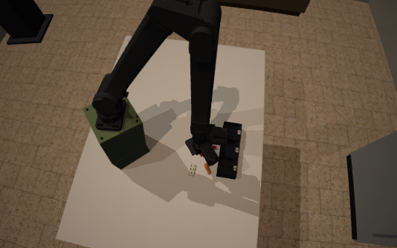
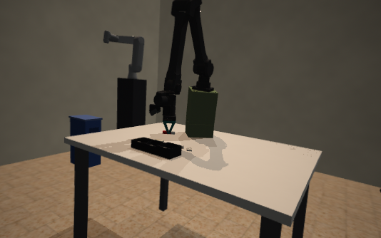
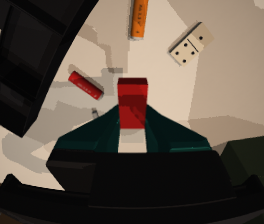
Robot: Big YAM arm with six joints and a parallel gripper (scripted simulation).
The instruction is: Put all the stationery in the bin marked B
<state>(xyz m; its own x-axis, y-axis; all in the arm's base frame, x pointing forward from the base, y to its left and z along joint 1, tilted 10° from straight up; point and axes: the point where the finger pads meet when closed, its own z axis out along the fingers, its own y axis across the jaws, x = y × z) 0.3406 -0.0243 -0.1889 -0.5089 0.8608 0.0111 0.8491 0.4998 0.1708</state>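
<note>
Now: the red block 10 mm to the left of my hand. Also, from my hand: beige tile (30 mm behind, 80 mm to the right, 70 mm below); metal clip (10 mm ahead, 90 mm to the left, 60 mm below); orange stick (40 mm ahead, 70 mm to the right, 60 mm below).
</note>
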